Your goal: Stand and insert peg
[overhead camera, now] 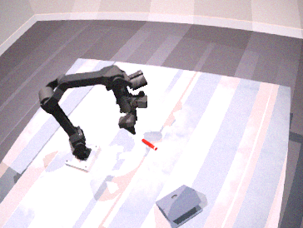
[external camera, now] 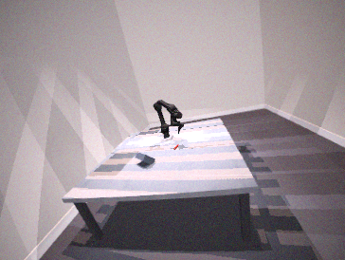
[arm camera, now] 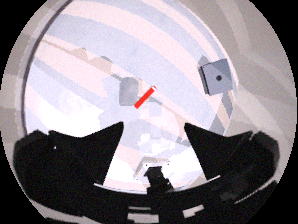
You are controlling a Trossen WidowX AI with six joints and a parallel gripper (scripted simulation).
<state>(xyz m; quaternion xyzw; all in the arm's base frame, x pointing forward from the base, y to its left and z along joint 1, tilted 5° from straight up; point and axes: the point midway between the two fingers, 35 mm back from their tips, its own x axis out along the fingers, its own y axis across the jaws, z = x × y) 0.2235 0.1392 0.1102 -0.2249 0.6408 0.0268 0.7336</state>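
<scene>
My gripper tip is 110 mm above the red peg and 50 mm short of it. From my gripper tip the other things lie so: sloped grey panel 240 mm to the right, 240 mm ahead, 80 mm below.
</scene>
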